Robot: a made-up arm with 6 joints. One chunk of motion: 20 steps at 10 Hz.
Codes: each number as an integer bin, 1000 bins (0 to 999) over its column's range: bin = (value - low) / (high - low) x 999, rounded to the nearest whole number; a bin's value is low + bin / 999 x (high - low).
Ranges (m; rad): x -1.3..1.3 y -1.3..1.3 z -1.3..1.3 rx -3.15..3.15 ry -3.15..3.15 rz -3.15..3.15
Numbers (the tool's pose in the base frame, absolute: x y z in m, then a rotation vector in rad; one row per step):
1: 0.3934 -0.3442 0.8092 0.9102 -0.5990 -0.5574
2: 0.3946 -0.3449 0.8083 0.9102 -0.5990 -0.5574
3: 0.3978 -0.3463 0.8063 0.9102 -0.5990 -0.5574
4: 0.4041 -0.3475 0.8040 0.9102 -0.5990 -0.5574
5: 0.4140 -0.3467 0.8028 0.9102 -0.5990 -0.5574
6: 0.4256 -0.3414 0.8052 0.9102 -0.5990 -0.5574
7: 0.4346 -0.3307 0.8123 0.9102 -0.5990 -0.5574
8: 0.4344 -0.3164 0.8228 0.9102 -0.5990 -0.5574
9: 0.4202 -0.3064 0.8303 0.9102 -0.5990 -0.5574
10: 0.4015 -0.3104 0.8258 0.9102 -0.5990 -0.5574
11: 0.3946 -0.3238 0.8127 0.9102 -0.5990 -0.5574
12: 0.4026 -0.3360 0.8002 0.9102 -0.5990 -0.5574
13: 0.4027 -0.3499 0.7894 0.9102 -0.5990 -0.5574
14: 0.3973 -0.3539 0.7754 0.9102 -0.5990 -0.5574
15: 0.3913 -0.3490 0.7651 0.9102 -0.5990 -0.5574
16: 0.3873 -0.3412 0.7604 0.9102 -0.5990 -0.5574
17: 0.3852 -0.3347 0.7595 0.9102 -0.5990 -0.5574
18: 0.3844 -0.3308 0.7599 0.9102 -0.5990 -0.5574
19: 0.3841 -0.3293 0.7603 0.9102 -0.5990 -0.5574
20: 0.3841 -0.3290 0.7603 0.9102 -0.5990 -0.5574
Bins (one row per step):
1: 651 367 810 644 405 411
2: 651 367 810 644 405 411
3: 652 366 809 644 405 411
4: 655 366 808 644 405 411
5: 659 366 808 644 405 411
6: 663 368 809 644 405 411
7: 666 372 812 644 405 411
8: 666 378 816 644 405 411
9: 661 382 819 644 405 411
10: 654 380 817 644 405 411
11: 651 375 812 644 405 411
12: 654 370 807 644 405 411
13: 654 365 803 644 405 411
14: 652 364 797 644 405 411
15: 650 365 793 644 405 411
16: 648 368 792 644 405 411
17: 648 371 791 644 405 411
18: 647 372 791 644 405 411
19: 647 373 792 644 405 411
20: 647 373 792 644 405 411

